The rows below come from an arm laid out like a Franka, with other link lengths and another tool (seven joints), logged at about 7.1 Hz.
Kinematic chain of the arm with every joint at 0, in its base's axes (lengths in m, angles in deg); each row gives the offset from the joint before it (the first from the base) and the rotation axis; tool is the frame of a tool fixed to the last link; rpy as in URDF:
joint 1: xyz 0 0 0.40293 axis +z
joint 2: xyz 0 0 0 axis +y
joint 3: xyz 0 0 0.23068 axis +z
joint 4: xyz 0.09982 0 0 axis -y
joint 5: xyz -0.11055 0 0.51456 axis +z
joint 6: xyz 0 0 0 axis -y
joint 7: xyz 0.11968 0 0 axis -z
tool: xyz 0.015 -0.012 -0.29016 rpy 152.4 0 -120.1
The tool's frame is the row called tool.
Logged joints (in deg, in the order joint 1, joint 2, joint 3, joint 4, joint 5, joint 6, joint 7), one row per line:
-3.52, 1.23, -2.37, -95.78, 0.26, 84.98, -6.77
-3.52, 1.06, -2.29, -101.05, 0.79, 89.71, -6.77
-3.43, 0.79, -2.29, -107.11, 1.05, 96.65, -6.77
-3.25, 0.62, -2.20, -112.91, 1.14, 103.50, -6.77
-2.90, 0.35, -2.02, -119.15, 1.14, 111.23, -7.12
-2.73, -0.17, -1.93, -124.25, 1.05, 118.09, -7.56
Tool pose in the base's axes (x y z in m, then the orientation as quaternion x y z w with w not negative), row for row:
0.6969, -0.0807, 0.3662, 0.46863, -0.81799, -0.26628, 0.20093
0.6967, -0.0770, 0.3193, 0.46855, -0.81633, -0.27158, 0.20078
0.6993, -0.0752, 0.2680, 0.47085, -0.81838, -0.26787, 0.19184
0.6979, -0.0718, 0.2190, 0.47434, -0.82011, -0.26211, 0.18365
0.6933, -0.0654, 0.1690, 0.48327, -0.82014, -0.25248, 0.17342
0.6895, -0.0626, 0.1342, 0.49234, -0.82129, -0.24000, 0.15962
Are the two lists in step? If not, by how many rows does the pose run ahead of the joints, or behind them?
They are in step.
